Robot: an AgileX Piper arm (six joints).
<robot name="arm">
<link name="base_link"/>
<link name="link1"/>
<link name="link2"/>
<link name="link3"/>
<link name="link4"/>
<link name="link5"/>
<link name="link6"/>
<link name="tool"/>
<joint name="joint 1" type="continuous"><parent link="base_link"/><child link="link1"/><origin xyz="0 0 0.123" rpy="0 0 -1.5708"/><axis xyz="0 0 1"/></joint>
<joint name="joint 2" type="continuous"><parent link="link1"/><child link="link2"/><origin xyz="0 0 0" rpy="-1.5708 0 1.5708"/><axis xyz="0 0 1"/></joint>
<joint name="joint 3" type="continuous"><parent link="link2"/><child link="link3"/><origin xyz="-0.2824 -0.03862 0"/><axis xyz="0 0 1"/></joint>
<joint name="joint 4" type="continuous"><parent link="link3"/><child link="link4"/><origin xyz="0.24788 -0.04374 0" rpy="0.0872 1.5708 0"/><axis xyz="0 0 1"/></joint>
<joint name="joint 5" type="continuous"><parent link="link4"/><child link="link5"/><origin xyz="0 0 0" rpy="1.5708 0 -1.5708"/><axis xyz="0 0 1"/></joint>
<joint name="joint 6" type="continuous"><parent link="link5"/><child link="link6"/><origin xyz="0 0.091 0" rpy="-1.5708 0 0"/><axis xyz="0 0 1"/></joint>
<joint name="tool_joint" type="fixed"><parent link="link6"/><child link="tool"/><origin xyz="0 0 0" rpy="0 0 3.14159"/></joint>
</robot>
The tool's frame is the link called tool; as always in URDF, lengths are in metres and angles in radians. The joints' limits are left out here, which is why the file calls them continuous.
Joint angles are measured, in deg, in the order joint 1, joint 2, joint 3, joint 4, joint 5, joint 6. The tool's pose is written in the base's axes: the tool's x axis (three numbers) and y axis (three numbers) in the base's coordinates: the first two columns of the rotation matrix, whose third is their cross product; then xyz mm. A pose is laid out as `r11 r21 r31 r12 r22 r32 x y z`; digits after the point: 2 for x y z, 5 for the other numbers.
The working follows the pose.
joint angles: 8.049 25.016 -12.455 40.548 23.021 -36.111
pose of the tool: -0.43866 -0.02615 -0.89827 -0.34681 0.92707 0.14237 87.21 35.70 228.37
Where each joint sits with the arm in this pose, in the base's axes (m; each line is computed from the numbers above, not from the rounded line before):
joint 1: 0.0000 0.0000 0.1230
joint 2: 0.0000 0.0000 0.1230
joint 3: -0.2372 -0.0335 0.2774
joint 4: 0.0118 0.0017 0.2662
joint 5: 0.0118 0.0017 0.2662
joint 6: 0.0872 0.0357 0.2284
the tool: 0.0872 0.0357 0.2284

